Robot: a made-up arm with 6 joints.
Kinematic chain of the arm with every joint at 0, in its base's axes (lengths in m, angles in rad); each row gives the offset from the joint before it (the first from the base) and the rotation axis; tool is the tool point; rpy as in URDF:
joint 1: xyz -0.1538 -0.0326 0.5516 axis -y
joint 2: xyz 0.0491 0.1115 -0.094 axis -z
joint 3: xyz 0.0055 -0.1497 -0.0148 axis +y
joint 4: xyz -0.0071 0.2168 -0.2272 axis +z
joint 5: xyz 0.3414 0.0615 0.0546 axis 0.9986 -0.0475 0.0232
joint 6: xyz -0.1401 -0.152 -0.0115 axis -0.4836 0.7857 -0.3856
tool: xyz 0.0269 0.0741 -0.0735 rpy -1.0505 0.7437 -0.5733
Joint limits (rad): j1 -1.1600..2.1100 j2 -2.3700..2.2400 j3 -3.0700..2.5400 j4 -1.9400..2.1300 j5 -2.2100..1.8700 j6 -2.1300..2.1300
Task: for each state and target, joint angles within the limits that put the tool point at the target. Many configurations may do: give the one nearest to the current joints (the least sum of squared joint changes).
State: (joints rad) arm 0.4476 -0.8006 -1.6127 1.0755 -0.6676 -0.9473
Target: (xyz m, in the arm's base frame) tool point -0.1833 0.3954 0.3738
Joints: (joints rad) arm 0.3061 -0.9170 -1.2878 1.5329 -0.4868 -0.7995
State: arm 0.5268 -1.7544 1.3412 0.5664 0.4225 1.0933
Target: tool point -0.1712 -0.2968 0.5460
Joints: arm 0.4851 -1.8958 2.2004 0.7296 0.5742 1.2228
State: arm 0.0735 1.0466 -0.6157 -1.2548 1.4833 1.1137
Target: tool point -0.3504 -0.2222 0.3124
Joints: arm -0.4304 1.5960 -0.5509 -1.5770 1.4659 1.0000
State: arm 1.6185 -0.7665 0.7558 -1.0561 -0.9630 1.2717
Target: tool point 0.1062 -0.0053 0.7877
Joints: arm 1.9088 -0.9610 0.3897 -0.7144 -0.5045 0.9855
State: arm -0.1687 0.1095 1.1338 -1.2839 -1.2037 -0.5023
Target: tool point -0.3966 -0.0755 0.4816
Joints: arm -0.9102 0.0357 1.1088 -1.2197 -0.6332 -0.3341
